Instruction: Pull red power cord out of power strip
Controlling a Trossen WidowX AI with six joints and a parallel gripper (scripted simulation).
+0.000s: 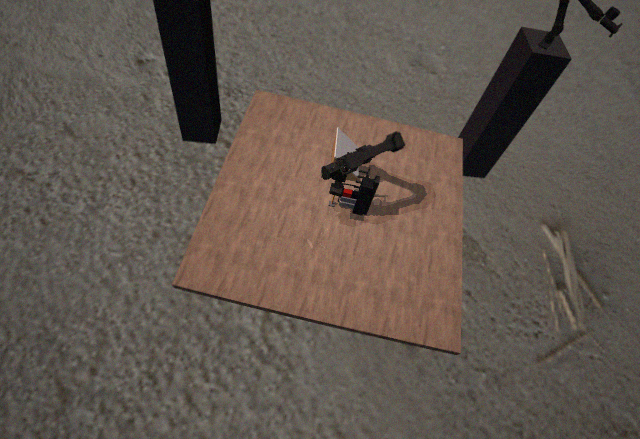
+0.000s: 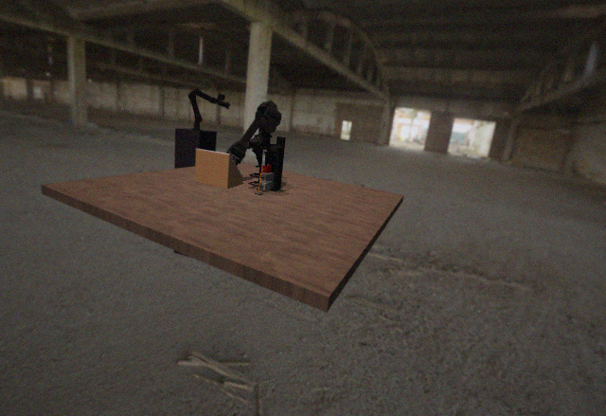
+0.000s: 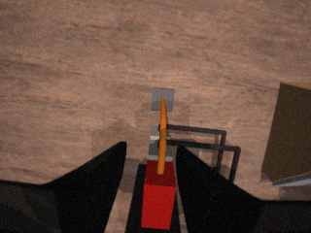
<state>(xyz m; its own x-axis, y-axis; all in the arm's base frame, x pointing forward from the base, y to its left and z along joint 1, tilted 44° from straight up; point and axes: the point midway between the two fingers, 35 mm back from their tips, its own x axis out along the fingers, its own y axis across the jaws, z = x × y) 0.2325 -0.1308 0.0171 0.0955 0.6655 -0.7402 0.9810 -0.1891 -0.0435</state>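
My gripper tip is now 80 mm to the right of the red plug and 10 mm above it.
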